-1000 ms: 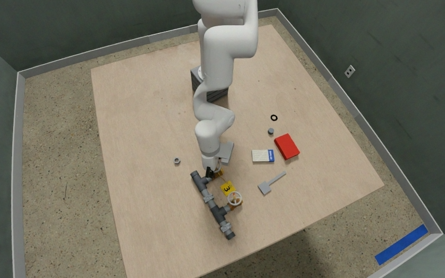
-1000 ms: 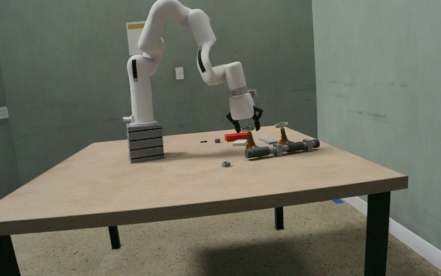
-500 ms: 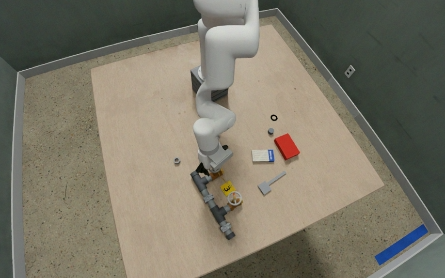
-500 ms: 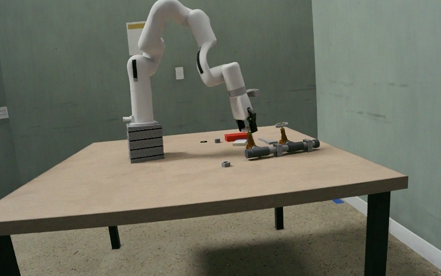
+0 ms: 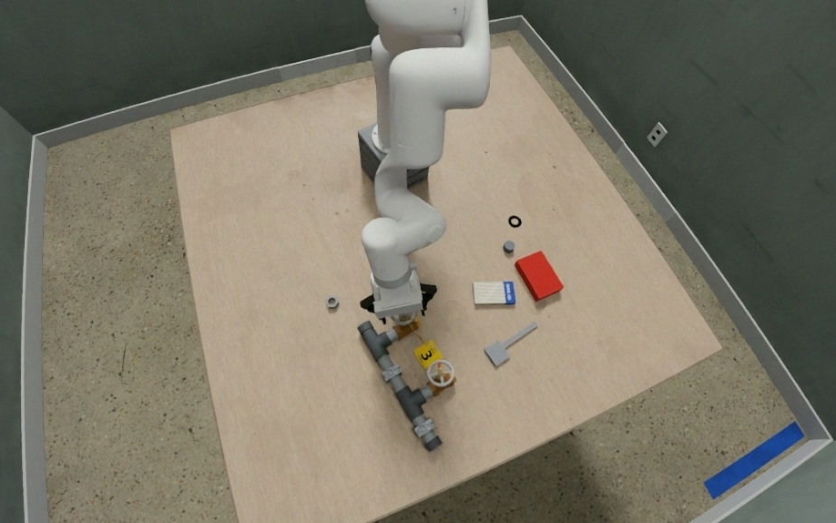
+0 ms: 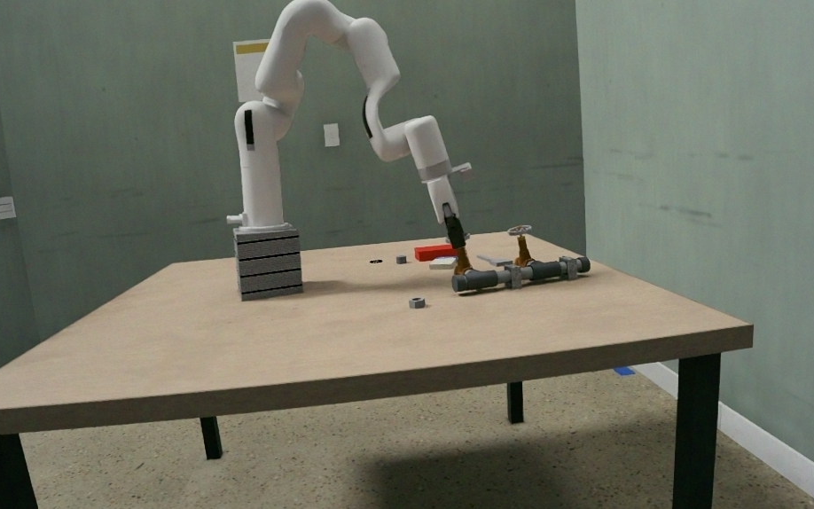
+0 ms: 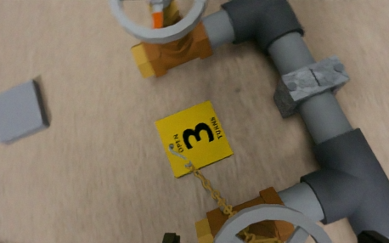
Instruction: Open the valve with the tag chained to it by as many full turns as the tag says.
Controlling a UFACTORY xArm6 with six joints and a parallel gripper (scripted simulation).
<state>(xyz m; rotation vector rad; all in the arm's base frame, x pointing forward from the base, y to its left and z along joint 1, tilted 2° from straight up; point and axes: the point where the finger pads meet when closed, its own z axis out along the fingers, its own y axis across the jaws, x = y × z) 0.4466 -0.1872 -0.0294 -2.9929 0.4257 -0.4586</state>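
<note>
My hand is 9 cm short of the yellow tag, 4 cm to the right of it and 11 cm above it. Round my hand: grey scraper: 16 cm ahead, 22 cm to the left, 11 cm below; then white card: 3 cm ahead, 26 cm to the left, 10 cm below; then red block: 4 cm ahead, 39 cm to the left, 10 cm below.
</note>
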